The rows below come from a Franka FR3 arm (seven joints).
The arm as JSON. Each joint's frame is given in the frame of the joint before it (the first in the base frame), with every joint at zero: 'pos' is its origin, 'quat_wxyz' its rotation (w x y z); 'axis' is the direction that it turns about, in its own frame. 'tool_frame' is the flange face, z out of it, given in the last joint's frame.
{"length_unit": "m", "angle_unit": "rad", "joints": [
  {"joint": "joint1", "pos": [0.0, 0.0, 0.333], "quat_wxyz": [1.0, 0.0, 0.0, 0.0], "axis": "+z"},
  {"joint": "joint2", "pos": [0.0, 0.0, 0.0], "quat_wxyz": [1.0, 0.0, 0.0, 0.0], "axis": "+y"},
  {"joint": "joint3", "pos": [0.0, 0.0, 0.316], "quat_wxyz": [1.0, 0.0, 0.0, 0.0], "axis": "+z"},
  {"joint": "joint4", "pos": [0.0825, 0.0, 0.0], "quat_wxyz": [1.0, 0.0, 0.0, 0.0], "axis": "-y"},
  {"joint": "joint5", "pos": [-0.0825, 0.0, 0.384], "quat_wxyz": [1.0, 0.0, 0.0, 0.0], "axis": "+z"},
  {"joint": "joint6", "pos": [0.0, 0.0, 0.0], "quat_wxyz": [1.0, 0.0, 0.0, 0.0], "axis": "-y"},
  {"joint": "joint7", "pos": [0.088, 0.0, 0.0], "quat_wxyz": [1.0, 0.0, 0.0, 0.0], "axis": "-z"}
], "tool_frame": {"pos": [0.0, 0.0, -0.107], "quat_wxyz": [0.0, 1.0, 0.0, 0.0]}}
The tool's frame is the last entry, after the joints.
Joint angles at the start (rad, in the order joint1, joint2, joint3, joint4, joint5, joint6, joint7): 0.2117, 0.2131, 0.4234, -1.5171, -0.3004, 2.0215, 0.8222
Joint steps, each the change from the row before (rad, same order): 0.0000, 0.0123, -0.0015, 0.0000, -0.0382, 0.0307, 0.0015; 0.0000, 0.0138, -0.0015, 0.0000, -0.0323, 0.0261, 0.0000; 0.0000, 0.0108, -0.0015, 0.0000, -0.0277, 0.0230, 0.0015; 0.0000, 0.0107, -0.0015, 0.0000, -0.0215, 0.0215, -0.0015; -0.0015, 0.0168, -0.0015, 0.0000, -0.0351, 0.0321, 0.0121; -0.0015, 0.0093, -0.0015, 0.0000, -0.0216, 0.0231, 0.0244; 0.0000, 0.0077, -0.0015, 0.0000, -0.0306, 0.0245, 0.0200; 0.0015, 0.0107, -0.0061, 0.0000, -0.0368, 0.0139, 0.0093; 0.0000, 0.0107, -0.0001, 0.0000, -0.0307, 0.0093, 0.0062
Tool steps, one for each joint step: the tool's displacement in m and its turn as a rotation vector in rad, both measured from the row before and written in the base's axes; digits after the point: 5 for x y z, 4 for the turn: 0.00602, 0.00032, -0.00365, -0.0140, -0.0339, 0.0096; 0.00575, 0.00049, -0.00523, -0.0130, -0.0252, 0.0102; 0.00460, 0.00041, -0.00383, -0.0099, -0.0228, 0.0082; 0.00420, 0.00059, -0.00407, -0.0072, -0.0180, 0.0101; 0.00656, 0.00046, -0.00661, -0.0064, -0.0273, 0.0032; 0.00411, -0.00007, -0.00312, 0.0066, -0.0200, -0.0121; 0.00332, 0.00068, -0.00186, -0.0011, -0.0275, -0.0035; 0.00469, -0.00145, -0.00528, -0.0196, -0.0207, 0.0012; 0.00297, 0.00051, -0.00553, -0.0174, -0.0135, 0.0055
